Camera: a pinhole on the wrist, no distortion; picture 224 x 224 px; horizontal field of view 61.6 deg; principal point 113.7 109.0 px. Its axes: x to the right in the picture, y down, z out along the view. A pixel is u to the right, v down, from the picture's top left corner.
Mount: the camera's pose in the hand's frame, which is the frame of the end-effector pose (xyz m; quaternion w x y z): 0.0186 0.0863 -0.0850 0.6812 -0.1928 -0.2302 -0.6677
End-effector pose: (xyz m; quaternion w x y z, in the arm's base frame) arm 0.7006 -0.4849 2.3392 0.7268 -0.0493 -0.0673 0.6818
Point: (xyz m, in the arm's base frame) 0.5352 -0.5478 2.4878
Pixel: 197.0 52.7
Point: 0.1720 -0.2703 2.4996
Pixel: 53.5 183.2
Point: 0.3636 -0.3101 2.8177
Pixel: 177.6 167.0
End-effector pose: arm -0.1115 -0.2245 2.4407 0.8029 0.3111 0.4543 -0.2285
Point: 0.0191 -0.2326 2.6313
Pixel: 193.0 21.7
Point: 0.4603 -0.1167 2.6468
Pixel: 80.9 141.8
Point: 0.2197 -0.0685 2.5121
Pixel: 52.3 160.3
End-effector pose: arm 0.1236 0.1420 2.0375 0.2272 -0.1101 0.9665 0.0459
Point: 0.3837 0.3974 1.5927
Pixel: 209.6 88.0
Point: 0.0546 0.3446 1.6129
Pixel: 189.6 203.9
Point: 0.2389 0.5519 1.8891
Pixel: 94.3 62.5
